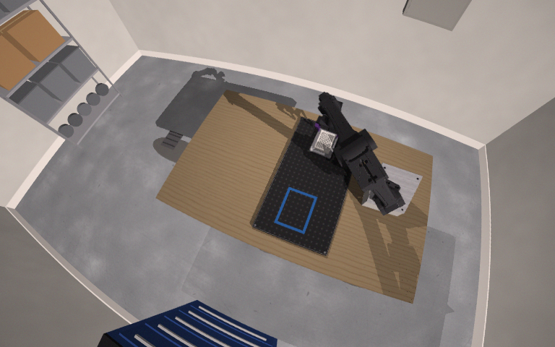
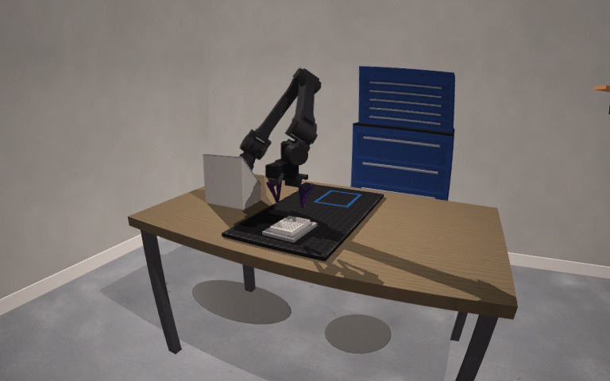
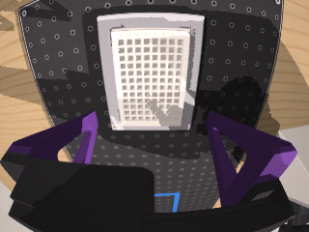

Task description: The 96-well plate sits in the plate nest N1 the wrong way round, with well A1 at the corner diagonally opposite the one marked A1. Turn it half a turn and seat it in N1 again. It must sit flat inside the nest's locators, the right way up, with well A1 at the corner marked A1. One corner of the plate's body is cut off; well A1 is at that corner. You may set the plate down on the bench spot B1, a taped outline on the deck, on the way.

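Now: hand 8 cm above the white 96-well plate. Round my hand: grey plate nest N1: 9 cm below; A1 label: 5 cm ahead, 8 cm to the left, 9 cm below.
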